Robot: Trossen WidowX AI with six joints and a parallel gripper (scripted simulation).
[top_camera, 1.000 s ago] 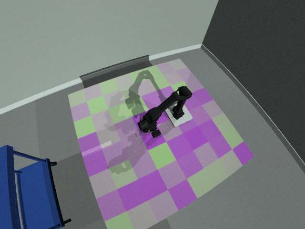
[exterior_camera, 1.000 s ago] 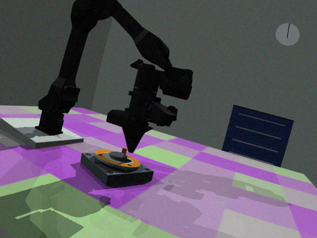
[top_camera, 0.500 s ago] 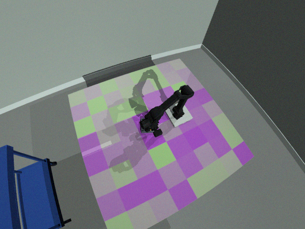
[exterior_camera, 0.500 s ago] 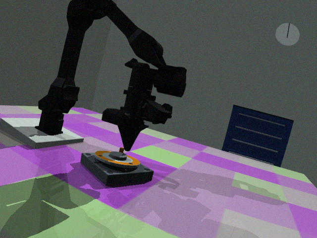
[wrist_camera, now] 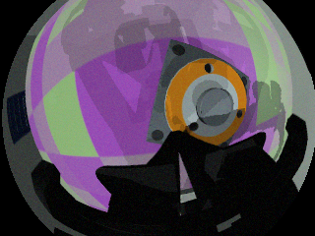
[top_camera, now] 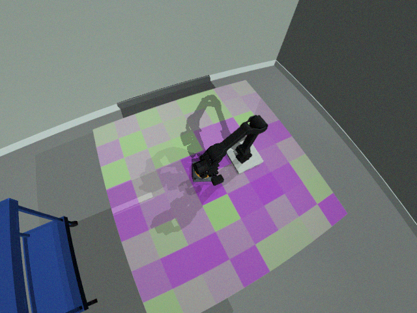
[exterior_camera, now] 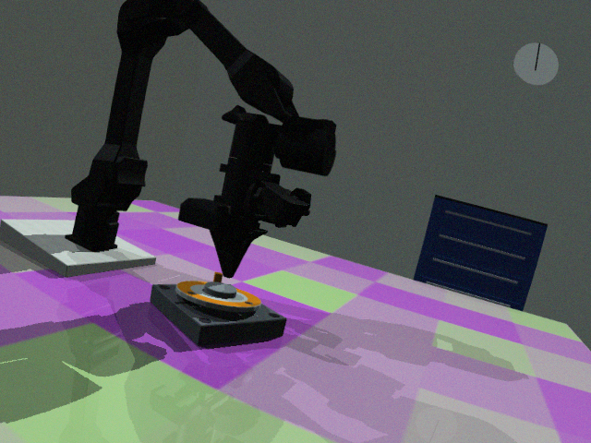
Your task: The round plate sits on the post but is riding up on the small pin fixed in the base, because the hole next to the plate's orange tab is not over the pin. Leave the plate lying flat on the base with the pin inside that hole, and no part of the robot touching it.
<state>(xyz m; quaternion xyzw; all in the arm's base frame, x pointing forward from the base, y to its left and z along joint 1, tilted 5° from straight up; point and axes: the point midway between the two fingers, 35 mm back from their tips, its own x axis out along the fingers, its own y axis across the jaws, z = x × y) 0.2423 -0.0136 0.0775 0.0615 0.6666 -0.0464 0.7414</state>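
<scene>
The square base is 50 mm to the right of my gripper tip, 20 mm below it and 10 mm ahead of it.
</scene>
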